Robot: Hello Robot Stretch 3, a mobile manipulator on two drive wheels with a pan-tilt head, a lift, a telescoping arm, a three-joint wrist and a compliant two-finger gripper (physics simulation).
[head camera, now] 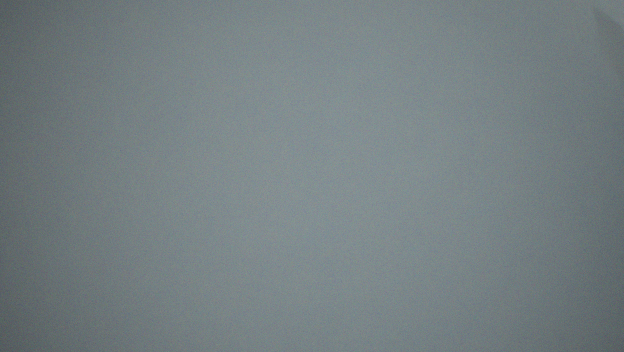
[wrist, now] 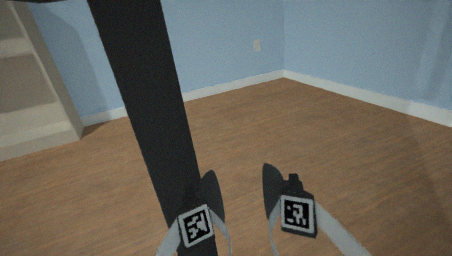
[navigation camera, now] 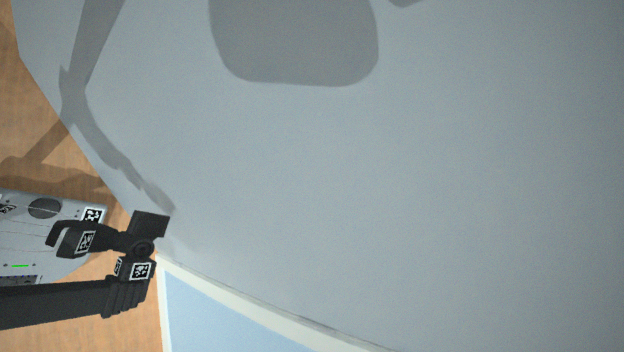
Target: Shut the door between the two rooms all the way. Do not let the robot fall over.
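Where they show: robot's base, link origin: (navigation camera: 45,207).
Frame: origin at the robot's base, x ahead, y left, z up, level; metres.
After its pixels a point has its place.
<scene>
The grey door panel (head camera: 310,175) @(x 0.100, y -0.191, z 1.204 m) (navigation camera: 425,175) @(x 0.118, y -0.173, z 1.260 m) fills most of the head and navigation views. Its bottom edge runs diagonally over the wood floor at the left of the navigation view. Its side edge lies along the white frame (navigation camera: 230,295) @(x -0.190, y -0.460, z 0.696 m). The handle does not show, and I cannot tell how far the door stands open. My gripper (wrist: 240,184) @(x -0.011, y 0.104, z 0.586 m) is open and empty in the wrist view, above the floor. In the navigation view my black wrist (navigation camera: 142,247) @(x -0.020, y -0.148, z 0.762 m) is beside the door's lower corner at the frame; I cannot tell whether they touch.
My base (navigation camera: 25,245) @(x -0.125, y 0.007, z 0.159 m) and dark arm (navigation camera: 55,302) @(x -0.099, y -0.045, z 0.793 m) are at the lower left. A blue wall (navigation camera: 215,320) @(x -0.331, y -0.517, z 0.567 m) adjoins the frame. In the wrist view a beige shelf unit (wrist: 55,82) stands left, a black bar (wrist: 150,100) crosses, and blue walls meet beyond the wood floor (wrist: 350,150).
</scene>
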